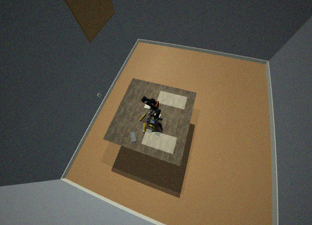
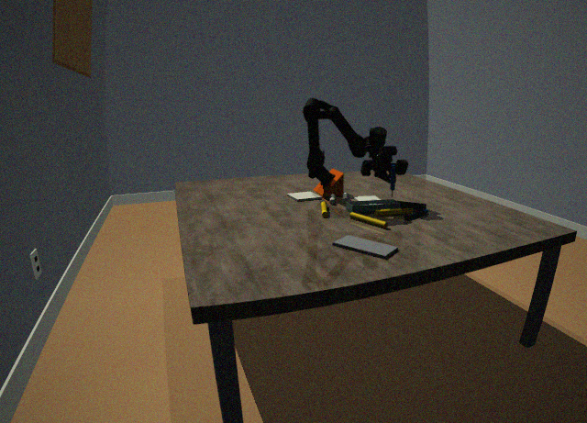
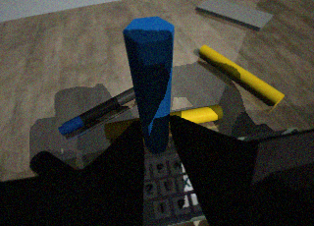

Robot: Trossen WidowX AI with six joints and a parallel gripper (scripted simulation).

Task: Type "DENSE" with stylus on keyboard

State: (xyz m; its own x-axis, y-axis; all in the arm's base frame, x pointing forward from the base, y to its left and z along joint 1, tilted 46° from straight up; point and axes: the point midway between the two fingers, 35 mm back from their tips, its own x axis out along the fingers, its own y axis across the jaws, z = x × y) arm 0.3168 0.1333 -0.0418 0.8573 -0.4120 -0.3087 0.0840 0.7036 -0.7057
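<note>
The blue-capped pen lies 10 cm ahead of my gripper tip, 7 cm to the left of it and 10 cm below it. From my gripper tip the other things lie so: grey slab: 32 cm ahead, 27 cm to the right, 10 cm below; yellow marker: 5 cm behind, 25 cm to the right, 10 cm below; blue stylus: 2 cm below.
</note>
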